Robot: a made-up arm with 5 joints.
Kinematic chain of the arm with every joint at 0, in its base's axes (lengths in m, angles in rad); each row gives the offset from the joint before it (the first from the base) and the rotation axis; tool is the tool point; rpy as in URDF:
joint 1: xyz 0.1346 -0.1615 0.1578 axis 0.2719 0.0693 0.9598
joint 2: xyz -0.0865 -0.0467 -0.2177 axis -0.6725 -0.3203 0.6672
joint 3: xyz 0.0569 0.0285 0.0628 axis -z
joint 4: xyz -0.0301 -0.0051 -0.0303 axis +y
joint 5: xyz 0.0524 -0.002 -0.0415 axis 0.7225 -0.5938 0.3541
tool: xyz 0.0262 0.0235 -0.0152 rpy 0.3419 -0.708 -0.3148
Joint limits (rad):
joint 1: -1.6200..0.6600
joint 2: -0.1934..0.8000
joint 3: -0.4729..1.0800
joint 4: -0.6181..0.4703
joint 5: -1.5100..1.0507
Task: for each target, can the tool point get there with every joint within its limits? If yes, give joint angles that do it. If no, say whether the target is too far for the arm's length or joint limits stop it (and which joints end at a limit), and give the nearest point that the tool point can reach.
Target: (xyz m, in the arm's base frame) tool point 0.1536 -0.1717 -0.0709
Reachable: yes | joints -0.4914 0.3135 -0.0969 -0.0931 0.2932
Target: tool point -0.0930 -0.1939 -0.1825
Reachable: no: joint limits stop it (at a limit: joint 1, joint 2, joint 4, joint 5) | nearest point 0.0311 -0.2162 -0.1030 | short by 0.149 m
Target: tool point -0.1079 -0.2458 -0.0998
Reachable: no: joint limits stop it (at a limit: joint 1, joint 2, joint 3) | nearest point 0.0046 -0.2262 -0.0545 | short by 0.123 m
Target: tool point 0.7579 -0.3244 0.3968
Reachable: no: too far | nearest point 0.1720 -0.2035 -0.0242 | short by 0.731 m
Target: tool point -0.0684 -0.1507 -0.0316
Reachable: no: joint limits stop it (at a limit: joint 1, joint 2, joint 3, joint 4, joint 5) | nearest point 0.0023 -0.2055 -0.0406 | short by 0.090 m
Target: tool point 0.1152 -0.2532 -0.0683
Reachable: yes | joints -1.0683 0.1302 -0.1279 -0.2258 -0.9738
